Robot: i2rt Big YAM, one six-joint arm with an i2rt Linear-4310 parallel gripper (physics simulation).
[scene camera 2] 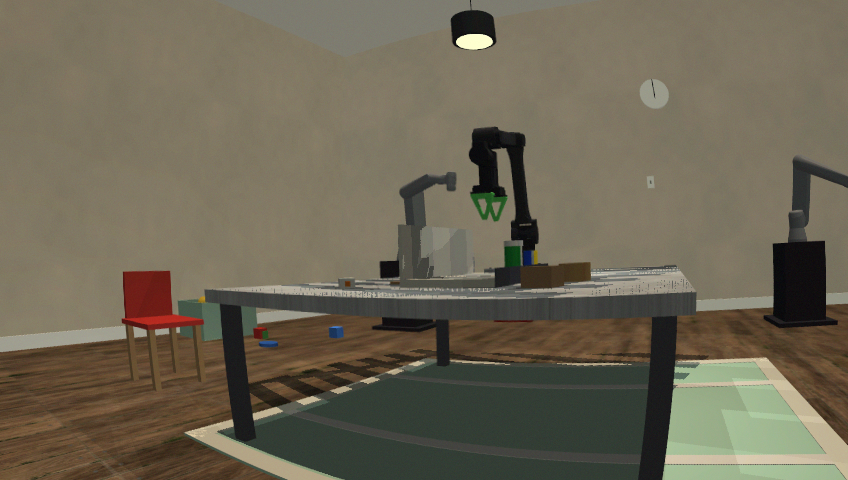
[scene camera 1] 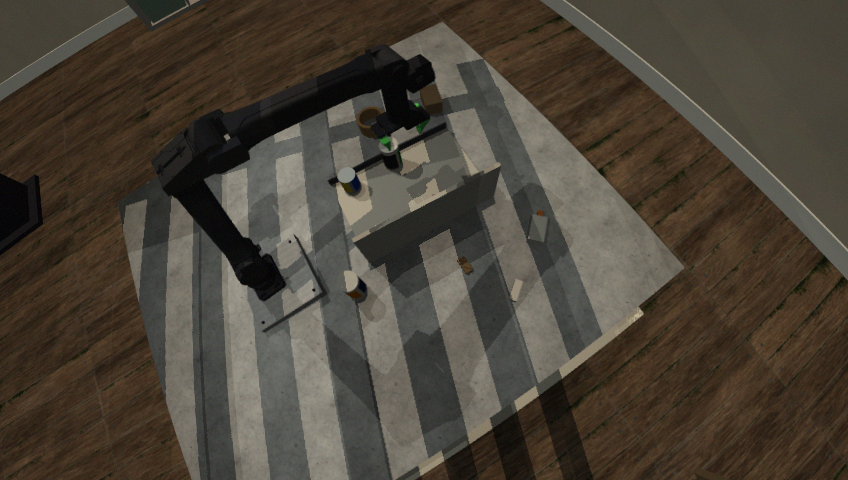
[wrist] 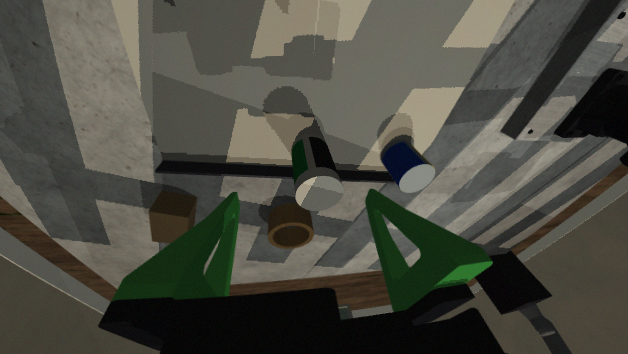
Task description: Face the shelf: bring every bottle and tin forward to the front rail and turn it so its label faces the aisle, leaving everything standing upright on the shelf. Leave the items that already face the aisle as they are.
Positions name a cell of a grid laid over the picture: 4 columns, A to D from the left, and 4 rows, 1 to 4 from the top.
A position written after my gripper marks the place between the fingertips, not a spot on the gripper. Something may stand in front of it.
Scene:
my gripper: scene camera 2 C2; scene camera 1 B2; wrist B3

